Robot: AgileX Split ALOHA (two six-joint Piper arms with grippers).
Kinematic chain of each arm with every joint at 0, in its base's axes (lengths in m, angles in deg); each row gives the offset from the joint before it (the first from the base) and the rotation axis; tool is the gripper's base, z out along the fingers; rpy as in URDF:
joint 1: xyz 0 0 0.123 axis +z
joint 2: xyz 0 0 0 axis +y
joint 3: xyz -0.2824 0 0.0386 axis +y
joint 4: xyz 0.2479 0 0.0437 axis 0.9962 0 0.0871
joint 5: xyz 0 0 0 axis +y
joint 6: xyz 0.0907 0 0.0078 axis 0.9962 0 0.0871
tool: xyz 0 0 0 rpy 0 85 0
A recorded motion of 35 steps. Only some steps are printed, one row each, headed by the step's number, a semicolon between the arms.
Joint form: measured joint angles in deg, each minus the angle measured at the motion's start. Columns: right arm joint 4, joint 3, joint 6, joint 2, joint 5, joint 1; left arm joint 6, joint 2, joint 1, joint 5, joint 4, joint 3.
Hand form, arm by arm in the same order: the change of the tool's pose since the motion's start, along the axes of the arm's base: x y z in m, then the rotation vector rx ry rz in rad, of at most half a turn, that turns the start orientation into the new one. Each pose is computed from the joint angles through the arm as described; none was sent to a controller.
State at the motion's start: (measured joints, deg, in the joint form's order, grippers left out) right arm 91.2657 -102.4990 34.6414 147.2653 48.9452 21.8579; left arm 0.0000 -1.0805 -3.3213 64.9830 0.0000 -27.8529
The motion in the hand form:
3: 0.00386 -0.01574 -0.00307 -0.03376 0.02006 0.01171; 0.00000 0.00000 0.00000 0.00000 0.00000 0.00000
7: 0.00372 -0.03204 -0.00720 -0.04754 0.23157 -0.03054; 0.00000 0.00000 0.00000 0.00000 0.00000 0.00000
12: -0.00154 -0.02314 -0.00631 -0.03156 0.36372 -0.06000; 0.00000 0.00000 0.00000 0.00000 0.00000 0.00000
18: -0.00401 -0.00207 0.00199 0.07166 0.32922 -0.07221; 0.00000 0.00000 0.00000 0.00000 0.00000 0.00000
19: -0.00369 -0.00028 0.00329 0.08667 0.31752 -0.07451; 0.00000 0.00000 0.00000 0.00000 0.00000 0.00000
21: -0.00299 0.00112 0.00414 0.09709 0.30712 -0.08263; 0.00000 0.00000 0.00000 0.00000 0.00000 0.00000
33: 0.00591 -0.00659 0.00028 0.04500 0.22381 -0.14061; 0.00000 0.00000 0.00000 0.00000 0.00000 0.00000
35: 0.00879 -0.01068 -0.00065 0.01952 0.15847 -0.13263; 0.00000 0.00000 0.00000 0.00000 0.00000 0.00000
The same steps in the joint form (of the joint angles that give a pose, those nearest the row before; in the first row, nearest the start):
3: -4.23 0.00 2.30 0.00 1.13 -1.93; 0.00 0.00 0.00 0.00 0.00 0.00
7: -10.62 0.00 16.99 0.00 3.85 -3.88; 0.00 0.00 0.00 0.00 0.00 0.00
12: -11.56 -0.28 25.86 0.00 4.74 -2.80; 0.00 0.00 0.00 0.00 0.00 0.00
18: -2.62 -0.28 20.99 0.00 4.13 -0.51; 0.00 0.00 0.00 0.00 0.00 0.00
19: -1.24 -0.28 19.82 0.00 4.07 -0.33; 0.00 0.00 0.00 0.00 0.00 0.00
21: -0.03 -0.28 18.90 0.00 3.66 -0.17; 0.00 0.00 0.00 0.00 0.00 0.00
33: 0.09 -0.28 15.06 0.00 -1.36 -0.77; 0.00 0.00 0.00 0.00 0.00 0.00
35: -0.09 -0.28 11.19 0.00 -2.36 -1.19; 0.00 0.00 0.00 0.00 0.00 0.00

